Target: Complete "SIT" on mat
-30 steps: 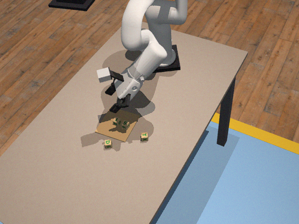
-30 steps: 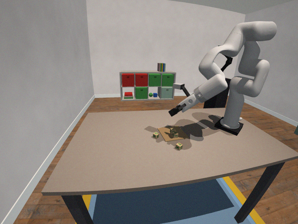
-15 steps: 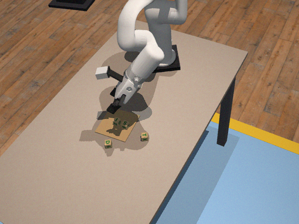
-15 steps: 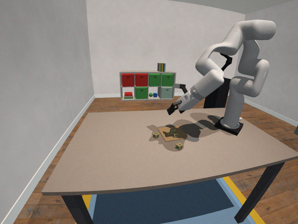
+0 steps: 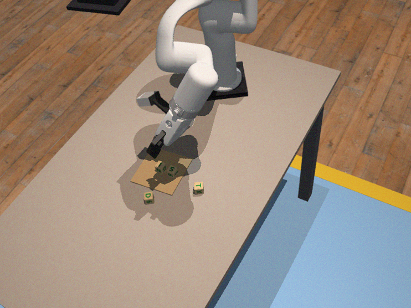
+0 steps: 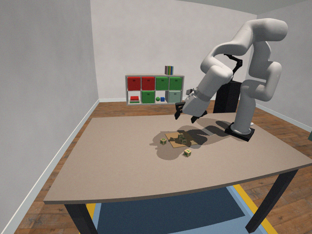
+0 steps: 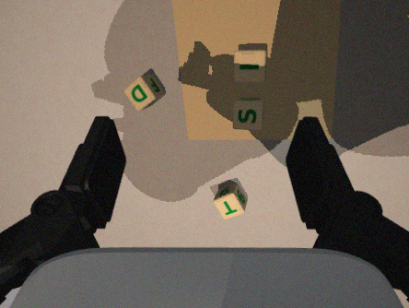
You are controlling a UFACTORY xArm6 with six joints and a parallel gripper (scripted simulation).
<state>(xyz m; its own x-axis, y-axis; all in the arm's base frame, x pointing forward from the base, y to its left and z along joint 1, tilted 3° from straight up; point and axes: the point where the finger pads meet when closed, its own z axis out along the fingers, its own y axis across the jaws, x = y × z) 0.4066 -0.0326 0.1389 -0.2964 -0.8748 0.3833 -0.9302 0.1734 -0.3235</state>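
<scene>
Now: the T block 30 mm ahead of my hand, 100 mm to the left of it and 130 mm below it. From my hand the other things lie so: I block 10 mm behind, 30 mm to the right, 130 mm below; then S block 10 mm to the left, 130 mm below; then tan mat 10 mm behind, 30 mm to the right, 140 mm below.
</scene>
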